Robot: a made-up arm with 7 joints. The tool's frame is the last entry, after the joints. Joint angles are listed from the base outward. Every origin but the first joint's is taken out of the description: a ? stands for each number. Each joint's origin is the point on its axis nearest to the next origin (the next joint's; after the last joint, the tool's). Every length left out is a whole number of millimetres.
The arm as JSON. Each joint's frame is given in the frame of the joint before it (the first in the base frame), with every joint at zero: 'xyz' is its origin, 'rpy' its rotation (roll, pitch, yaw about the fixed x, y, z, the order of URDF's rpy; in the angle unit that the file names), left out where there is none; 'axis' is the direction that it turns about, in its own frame. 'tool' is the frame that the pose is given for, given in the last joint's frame.
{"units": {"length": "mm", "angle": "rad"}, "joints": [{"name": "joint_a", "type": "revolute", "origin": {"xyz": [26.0, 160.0, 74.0]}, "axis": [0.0, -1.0, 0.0]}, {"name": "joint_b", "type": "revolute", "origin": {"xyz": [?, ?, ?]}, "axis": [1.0, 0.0, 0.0]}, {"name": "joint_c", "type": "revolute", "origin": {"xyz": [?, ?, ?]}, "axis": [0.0, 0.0, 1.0]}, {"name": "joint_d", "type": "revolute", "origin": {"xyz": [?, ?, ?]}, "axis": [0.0, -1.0, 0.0]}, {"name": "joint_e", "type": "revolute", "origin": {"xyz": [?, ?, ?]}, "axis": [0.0, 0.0, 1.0]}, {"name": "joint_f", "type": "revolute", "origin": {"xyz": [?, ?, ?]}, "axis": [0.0, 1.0, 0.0]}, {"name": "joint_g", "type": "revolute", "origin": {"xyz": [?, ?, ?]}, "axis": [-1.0, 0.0, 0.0]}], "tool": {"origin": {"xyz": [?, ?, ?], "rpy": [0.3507, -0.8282, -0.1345]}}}
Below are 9 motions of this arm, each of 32 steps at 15 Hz.
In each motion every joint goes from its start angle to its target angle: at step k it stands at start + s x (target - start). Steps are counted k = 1, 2, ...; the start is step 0. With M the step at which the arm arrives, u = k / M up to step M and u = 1 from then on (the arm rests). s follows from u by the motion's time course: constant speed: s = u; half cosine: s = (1 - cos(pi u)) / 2; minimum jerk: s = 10 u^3 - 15 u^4 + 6 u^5.
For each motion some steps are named. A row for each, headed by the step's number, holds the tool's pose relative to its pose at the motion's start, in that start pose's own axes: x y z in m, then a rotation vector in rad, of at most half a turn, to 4 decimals.
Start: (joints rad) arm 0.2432 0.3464 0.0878 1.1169 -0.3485 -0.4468 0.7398
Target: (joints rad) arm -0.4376 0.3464 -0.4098 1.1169 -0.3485 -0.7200 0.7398
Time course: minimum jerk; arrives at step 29
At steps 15, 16, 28, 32:
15: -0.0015 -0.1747 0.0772 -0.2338 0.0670 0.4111
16: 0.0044 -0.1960 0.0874 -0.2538 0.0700 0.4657
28: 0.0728 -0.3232 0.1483 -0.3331 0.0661 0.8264
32: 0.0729 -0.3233 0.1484 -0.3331 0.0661 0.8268

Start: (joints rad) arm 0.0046 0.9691 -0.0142 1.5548 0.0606 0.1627 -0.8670
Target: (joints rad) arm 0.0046 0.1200 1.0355 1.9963 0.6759 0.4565 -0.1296
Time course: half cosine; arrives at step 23
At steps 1, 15, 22, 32:
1: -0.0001 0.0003 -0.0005 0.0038 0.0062 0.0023
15: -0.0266 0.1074 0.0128 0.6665 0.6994 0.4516
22: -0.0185 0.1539 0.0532 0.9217 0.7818 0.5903
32: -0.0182 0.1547 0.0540 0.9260 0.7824 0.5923

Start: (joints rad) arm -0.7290 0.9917 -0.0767 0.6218 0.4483 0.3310 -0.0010
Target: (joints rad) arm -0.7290 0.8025 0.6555 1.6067 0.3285 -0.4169 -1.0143
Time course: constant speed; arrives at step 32
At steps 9, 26, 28, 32:
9: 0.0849 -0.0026 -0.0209 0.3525 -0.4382 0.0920
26: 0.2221 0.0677 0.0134 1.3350 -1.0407 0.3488
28: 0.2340 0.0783 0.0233 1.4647 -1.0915 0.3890
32: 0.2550 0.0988 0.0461 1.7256 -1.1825 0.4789

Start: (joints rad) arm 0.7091 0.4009 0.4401 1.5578 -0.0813 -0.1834 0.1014
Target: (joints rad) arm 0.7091 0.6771 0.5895 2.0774 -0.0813 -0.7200 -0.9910
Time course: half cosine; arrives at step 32
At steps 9, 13, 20, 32:
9: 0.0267 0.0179 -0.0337 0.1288 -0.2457 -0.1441
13: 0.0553 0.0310 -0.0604 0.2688 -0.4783 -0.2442
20: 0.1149 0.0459 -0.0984 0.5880 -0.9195 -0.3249
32: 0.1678 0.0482 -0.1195 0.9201 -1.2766 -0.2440

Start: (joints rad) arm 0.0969 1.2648 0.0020 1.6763 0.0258 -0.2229 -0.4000
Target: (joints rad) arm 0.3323 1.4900 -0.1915 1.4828 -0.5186 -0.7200 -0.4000
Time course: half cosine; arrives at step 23
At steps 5, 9, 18, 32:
5: -0.0041 0.0022 -0.0030 -0.0525 -0.0801 -0.0065
9: -0.0118 0.0071 -0.0080 -0.1647 -0.2301 -0.0092
18: -0.0299 0.0232 -0.0145 -0.4959 -0.5459 0.0443
32: -0.0335 0.0275 -0.0146 -0.5700 -0.5958 0.0659

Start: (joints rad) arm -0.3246 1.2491 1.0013 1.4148 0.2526 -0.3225 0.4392
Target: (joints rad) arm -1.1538 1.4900 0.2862 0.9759 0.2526 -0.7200 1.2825
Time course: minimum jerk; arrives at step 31
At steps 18, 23, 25, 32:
18: -0.0231 -0.1817 0.1766 -0.9444 0.4329 1.0619
23: 0.0208 -0.1978 0.2612 -1.2648 0.6032 1.4790
25: 0.0340 -0.1959 0.2806 -1.3413 0.6460 1.5845
32: 0.0462 -0.1921 0.2971 -1.4089 0.6846 1.6801

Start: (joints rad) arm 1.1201 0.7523 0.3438 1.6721 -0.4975 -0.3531 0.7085
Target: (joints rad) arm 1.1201 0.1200 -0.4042 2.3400 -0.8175 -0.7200 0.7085
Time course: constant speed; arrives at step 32
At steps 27, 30, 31, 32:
27: 0.1943 -0.0420 -0.1732 0.0440 -1.0458 -0.1124
30: 0.2215 -0.0322 -0.1748 0.0866 -1.1545 -0.1670
31: 0.2304 -0.0286 -0.1743 0.1024 -1.1895 -0.1871
32: 0.2391 -0.0248 -0.1733 0.1189 -1.2239 -0.2082

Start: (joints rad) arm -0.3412 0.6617 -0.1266 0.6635 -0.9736 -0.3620 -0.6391
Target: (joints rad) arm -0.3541 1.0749 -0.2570 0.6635 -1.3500 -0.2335 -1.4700
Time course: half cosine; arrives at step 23
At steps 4, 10, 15, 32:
4: -0.0038 0.0090 0.0047 -0.0097 -0.0305 -0.0678
10: -0.0174 0.0496 0.0240 -0.0453 -0.2016 -0.3514
15: -0.0267 0.0909 0.0424 -0.0678 -0.4301 -0.5968
32: -0.0321 0.1248 0.0570 -0.0744 -0.6512 -0.7534

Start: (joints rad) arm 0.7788 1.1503 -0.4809 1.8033 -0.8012 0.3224 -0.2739
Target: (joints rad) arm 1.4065 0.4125 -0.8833 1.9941 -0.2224 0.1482 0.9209
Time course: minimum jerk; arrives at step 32
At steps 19, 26, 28, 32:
19: 0.0259 0.0663 -0.1304 0.2219 -0.4128 0.8774
26: 0.0630 0.1254 -0.1719 0.1562 -0.8729 1.0532
28: 0.0685 0.1330 -0.1752 0.1388 -0.9329 1.0622
32: 0.0713 0.1367 -0.1766 0.1294 -0.9626 1.0657

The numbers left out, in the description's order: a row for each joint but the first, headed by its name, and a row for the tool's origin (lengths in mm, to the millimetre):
joint_b: -3.0 0.0 -23.0
joint_c: 0.0 14.0 -215.0
joint_d: -28.0 0.0 0.0
joint_e: 26.0 0.0 -300.0
joint_f: 15.0 2.0 0.0
joint_g: -15.0 0.0 3.0
tool: 0.0 29.0 -27.0

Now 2 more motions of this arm.
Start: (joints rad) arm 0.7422 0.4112 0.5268 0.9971 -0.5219 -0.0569 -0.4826
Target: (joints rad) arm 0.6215 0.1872 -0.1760 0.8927 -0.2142 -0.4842 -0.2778
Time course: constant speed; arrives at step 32
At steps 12, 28, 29, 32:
12: 0.0512 -0.0697 0.0517 -0.1395 -0.0635 0.3758
28: 0.1422 -0.1304 0.1367 -0.2870 -0.0978 0.8750
29: 0.1486 -0.1327 0.1424 -0.2946 -0.0983 0.9059
32: 0.1679 -0.1387 0.1593 -0.3159 -0.0989 0.9982

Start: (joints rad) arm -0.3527 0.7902 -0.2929 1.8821 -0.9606 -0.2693 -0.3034
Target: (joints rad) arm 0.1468 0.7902 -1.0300 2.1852 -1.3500 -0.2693 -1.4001
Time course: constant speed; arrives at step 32
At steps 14, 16, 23, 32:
14: 0.0328 0.0213 -0.0692 0.3966 -0.4226 -0.3412
16: 0.0389 0.0245 -0.0763 0.4619 -0.4818 -0.3817
23: 0.0612 0.0353 -0.0960 0.7065 -0.6836 -0.5039
32: 0.0895 0.0470 -0.1102 1.0552 -0.9237 -0.6096

